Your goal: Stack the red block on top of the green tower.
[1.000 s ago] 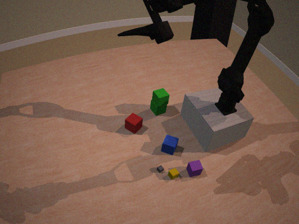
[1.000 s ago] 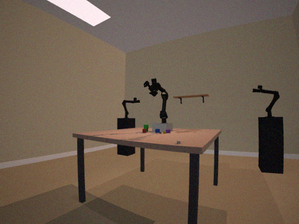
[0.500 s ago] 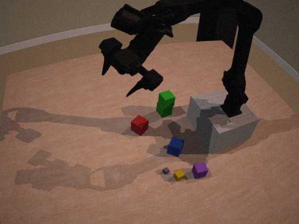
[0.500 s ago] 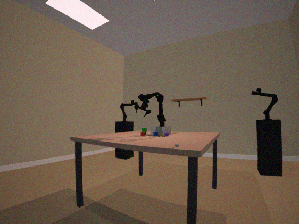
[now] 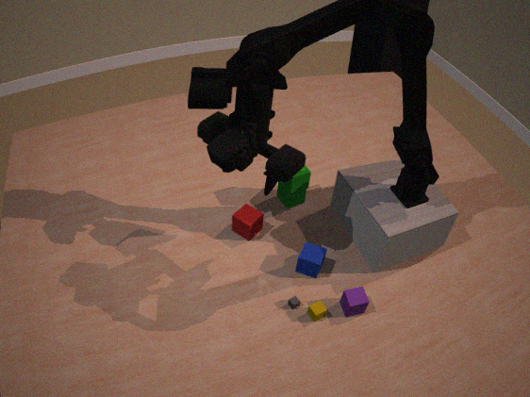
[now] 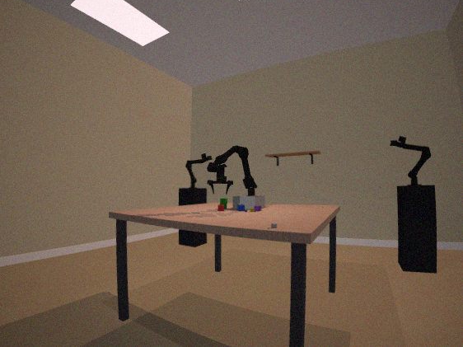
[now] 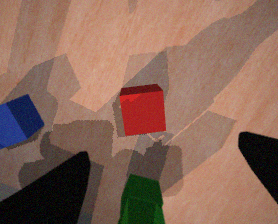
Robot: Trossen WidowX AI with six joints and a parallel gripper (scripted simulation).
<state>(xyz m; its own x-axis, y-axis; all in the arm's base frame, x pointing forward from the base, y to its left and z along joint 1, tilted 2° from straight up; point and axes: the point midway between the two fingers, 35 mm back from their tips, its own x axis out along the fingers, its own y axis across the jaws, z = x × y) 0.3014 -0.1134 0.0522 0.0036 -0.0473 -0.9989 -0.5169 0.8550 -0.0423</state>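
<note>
Now: the red block 100 mm below my gripper tip and 10 mm behind it. The rest, counted from my gripper tip: small grey block 200 mm to the left, 110 mm below, 10 mm behind; blue block 130 mm to the left, 100 mm below, 80 mm behind; green block 130 mm behind, 60 mm below, 40 mm to the right.
</note>
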